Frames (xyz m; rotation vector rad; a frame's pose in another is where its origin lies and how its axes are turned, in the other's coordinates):
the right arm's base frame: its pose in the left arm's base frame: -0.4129 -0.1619 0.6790 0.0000 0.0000 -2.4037
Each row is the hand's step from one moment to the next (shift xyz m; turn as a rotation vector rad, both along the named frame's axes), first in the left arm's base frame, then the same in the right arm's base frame.
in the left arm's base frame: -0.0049 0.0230 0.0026 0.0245 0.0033 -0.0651
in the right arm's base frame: -0.0118 -0.0203 0.0026 -0.0203 0.0140 -0.0651
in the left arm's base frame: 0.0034 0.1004 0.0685 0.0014 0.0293 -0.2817
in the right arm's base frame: -0.0701 -0.0720 0.0685 -0.0207 -0.0207 -0.2817
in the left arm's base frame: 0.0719 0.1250 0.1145 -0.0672 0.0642 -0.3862
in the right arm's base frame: -0.1373 -0.0441 0.1145 0.0065 -0.0927 -0.3862
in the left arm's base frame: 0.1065 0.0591 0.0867 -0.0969 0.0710 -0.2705
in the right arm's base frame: -0.1186 0.0279 0.0867 0.0239 -0.1177 -0.2705
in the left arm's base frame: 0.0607 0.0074 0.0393 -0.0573 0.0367 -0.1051
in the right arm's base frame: -0.0499 0.0354 0.0393 0.0177 -0.0657 -0.1051
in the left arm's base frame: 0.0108 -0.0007 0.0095 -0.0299 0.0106 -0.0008
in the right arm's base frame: -0.0075 0.0078 0.0095 0.0150 -0.0280 -0.0008
